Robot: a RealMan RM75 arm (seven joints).
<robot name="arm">
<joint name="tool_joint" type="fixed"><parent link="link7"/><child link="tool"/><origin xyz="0 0 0" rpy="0 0 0"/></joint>
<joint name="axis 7" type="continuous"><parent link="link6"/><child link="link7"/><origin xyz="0 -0.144 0" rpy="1.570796 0 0"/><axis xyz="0 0 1"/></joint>
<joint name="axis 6" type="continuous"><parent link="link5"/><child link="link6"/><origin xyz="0 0 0" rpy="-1.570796 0 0"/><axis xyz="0 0 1"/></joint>
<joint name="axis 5" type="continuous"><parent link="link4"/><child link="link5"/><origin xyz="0 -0.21 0" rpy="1.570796 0 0"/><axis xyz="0 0 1"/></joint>
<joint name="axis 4" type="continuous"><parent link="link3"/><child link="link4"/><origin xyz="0 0 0" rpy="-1.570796 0 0"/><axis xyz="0 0 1"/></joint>
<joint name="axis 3" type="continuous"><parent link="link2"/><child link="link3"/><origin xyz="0 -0.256 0" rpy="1.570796 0 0"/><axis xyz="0 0 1"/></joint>
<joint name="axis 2" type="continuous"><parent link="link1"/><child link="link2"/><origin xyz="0 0 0" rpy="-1.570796 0 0"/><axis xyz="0 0 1"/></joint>
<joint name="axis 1" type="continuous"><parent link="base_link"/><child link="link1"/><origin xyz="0 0 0.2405" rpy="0 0 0"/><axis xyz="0 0 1"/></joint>
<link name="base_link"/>
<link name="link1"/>
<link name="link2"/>
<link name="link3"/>
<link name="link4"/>
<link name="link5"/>
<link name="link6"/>
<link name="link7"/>
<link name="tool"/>
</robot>
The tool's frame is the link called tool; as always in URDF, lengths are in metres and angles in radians. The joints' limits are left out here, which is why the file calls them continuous.
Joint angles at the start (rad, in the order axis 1, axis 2, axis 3, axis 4, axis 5, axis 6, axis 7): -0.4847, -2.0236, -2.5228, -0.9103, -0.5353, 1.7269, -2.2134
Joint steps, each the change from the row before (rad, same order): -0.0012, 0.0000, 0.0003, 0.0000, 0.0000, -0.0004, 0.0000; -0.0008, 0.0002, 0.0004, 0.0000, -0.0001, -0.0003, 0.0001; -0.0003, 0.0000, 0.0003, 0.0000, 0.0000, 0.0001, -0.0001; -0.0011, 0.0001, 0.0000, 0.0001, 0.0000, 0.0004, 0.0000; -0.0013, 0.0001, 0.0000, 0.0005, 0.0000, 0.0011, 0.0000; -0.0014, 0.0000, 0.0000, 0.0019, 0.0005, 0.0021, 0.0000; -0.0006, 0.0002, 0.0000, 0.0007, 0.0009, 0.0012, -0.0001; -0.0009, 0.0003, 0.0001, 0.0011, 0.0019, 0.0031, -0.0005; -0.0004, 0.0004, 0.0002, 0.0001, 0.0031, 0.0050, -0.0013; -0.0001, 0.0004, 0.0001, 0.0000, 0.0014, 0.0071, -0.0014; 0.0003, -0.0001, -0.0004, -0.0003, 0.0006, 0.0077, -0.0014; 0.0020, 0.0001, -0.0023, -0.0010, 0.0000, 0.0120, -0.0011; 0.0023, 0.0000, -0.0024, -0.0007, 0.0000, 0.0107, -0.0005; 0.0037, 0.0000, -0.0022, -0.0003, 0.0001, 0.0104, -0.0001; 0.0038, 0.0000, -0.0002, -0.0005, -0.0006, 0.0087, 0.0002
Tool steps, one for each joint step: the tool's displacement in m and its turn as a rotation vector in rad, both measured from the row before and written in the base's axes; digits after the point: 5 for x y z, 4 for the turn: 0.00033, 0.00044, -0.00002, 0.0001, 0.0004, -0.0013; 0.00021, 0.00032, 0.00006, 0.0001, 0.0004, -0.0011; 0.00011, 0.00009, -0.00003, -0.0003, 0.0001, -0.0003; 0.00033, 0.00031, 0.00001, -0.0003, -0.0002, -0.0010; 0.00042, 0.00025, -0.00008, -0.0012, -0.0008, -0.0010; 0.00042, -0.00004, -0.00040, -0.0032, -0.0019, -0.0002; 0.00010, -0.00008, -0.00007, -0.0018, -0.0002, 0.0002; 0.00018, -0.00032, -0.00014, -0.0041, -0.0006, 0.0009; 0.00008, -0.00068, 0.00005, -0.0056, -0.0001, 0.0020; 0.00036, -0.00089, 0.00003, -0.0063, -0.0026, 0.0020; 0.00046, -0.00103, -0.00010, -0.0061, -0.0040, 0.0023; 0.00031, -0.00194, 0.00021, -0.0073, -0.0071, 0.0042; 0.00013, -0.00193, 0.00016, -0.0064, -0.0066, 0.0040; -0.00030, -0.00240, 0.00009, -0.0067, -0.0066, 0.0051; -0.00028, -0.00217, -0.00002, -0.0064, -0.0052, 0.0036
